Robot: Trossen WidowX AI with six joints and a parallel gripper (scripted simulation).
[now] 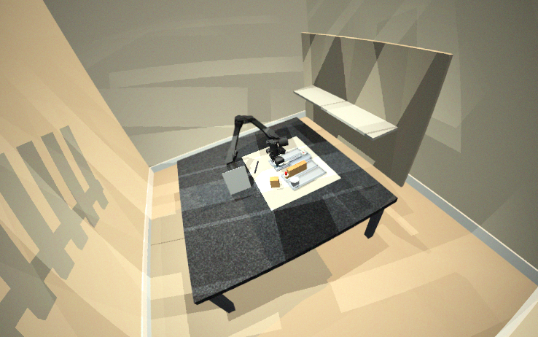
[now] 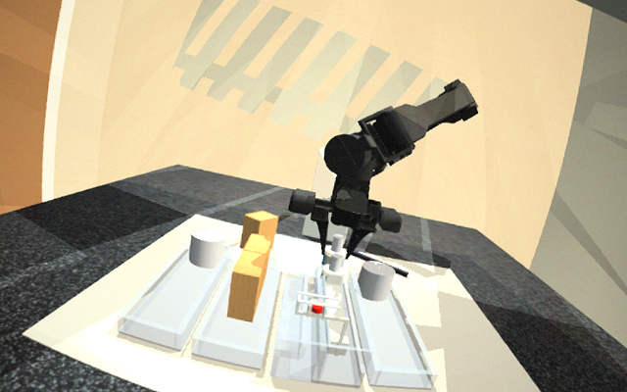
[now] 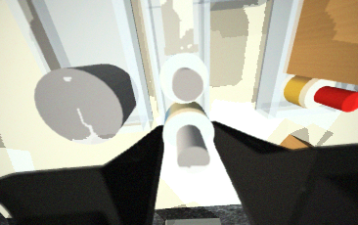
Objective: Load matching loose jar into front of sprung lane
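Right now the sprung lane is 160 mm ahead of my gripper tip, 30 mm below it and 20 mm to the right of it. The rest, counted from my gripper tip: black rod: 130 mm behind, 110 mm to the left, 40 mm below; then red mark: 220 mm ahead, 30 mm to the right, 20 mm above.
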